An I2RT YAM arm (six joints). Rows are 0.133 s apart.
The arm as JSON. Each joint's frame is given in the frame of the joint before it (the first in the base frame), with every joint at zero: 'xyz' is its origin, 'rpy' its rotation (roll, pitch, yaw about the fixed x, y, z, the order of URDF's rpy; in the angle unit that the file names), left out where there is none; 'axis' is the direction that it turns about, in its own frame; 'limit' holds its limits. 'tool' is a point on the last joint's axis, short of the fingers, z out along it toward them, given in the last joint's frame.
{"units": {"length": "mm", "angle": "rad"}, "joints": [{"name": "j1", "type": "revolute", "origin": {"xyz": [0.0, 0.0, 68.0]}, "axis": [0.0, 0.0, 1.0], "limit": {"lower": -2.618, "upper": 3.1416}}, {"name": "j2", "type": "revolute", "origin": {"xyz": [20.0, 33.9, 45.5]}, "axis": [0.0, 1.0, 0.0], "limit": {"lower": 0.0, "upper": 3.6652}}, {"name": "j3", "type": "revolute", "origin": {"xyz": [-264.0, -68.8, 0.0]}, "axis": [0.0, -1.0, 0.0], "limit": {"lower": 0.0, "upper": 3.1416}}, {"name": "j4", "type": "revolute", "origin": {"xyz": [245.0, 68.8, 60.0]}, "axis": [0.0, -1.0, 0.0], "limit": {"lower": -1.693, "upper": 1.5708}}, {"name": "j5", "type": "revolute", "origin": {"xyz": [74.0, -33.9, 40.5]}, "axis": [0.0, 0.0, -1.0], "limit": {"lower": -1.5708, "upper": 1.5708}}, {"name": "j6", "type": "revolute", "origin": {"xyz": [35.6, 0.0, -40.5]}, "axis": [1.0, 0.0, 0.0], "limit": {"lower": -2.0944, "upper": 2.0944}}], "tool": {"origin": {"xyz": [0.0, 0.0, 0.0], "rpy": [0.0, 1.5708, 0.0]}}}
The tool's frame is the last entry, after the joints.
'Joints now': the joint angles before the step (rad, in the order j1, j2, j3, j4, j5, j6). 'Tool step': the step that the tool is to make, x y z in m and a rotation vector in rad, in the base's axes. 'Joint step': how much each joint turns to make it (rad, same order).
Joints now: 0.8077 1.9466 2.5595 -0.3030 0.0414 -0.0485
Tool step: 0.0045 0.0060 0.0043 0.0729 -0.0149 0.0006
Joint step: 0.0037 0.0613 0.0882 0.0344 0.0161 0.0362
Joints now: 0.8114 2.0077 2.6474 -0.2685 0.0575 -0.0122
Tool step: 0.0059 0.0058 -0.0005 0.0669 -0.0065 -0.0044
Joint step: 0.0011 0.0384 0.0315 0.0575 0.0211 0.0360
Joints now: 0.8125 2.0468 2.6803 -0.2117 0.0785 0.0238
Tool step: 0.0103 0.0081 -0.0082 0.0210 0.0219 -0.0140
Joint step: -0.0026 0.0426 0.0267 0.0140 0.0228 0.0231
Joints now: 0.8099 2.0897 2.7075 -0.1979 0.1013 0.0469
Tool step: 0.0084 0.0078 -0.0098 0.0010 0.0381 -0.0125
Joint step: 0.0002 0.0325 0.0169 -0.0124 0.0229 0.0211
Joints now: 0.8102 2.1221 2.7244 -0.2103 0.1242 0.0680
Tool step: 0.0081 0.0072 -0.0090 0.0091 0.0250 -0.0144
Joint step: -0.0003 0.0293 0.0086 0.0076 0.0223 0.0174
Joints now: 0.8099 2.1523 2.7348 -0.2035 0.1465 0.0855
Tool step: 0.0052 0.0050 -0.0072 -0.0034 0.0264 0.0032
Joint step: -0.0005 0.0187 0.0066 -0.0111 0.0026 0.0172
